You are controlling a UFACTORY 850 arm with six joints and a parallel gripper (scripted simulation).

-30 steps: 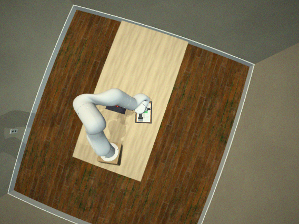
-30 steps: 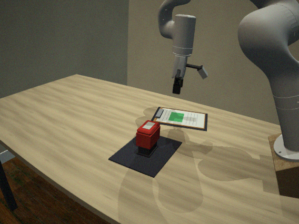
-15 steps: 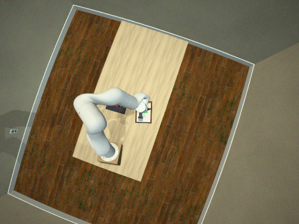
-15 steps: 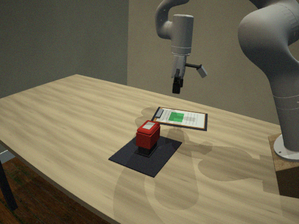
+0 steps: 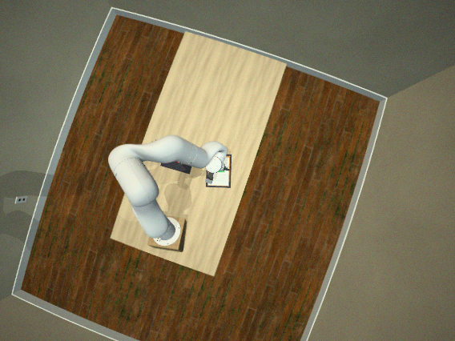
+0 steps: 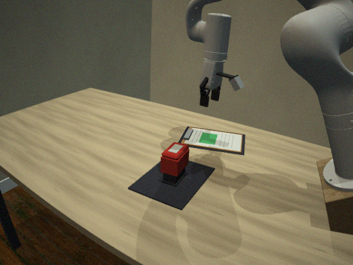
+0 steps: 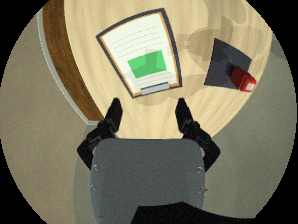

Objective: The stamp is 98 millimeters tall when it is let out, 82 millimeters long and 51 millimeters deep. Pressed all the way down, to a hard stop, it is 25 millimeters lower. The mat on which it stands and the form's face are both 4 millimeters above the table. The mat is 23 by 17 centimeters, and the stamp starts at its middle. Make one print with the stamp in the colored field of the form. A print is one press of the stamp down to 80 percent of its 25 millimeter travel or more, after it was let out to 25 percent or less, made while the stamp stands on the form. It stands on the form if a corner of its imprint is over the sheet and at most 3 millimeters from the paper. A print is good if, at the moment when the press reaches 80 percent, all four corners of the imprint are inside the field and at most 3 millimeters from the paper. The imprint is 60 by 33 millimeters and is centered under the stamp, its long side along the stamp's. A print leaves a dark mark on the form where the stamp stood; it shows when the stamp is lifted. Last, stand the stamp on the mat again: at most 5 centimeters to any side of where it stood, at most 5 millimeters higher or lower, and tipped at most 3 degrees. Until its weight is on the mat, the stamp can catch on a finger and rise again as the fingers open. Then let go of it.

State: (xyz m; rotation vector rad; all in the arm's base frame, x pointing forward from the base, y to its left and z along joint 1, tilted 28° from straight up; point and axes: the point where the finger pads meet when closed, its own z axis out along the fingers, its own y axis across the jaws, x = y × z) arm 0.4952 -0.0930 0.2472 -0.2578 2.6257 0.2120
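Now: the stamp 28 cm to the left of my hand, 12 cm behind it and 11 cm below it. Round my hand: mat: 28 cm to the left, 16 cm below, 12 cm behind; then form: 15 cm below, 1 cm to the right, 1 cm behind.
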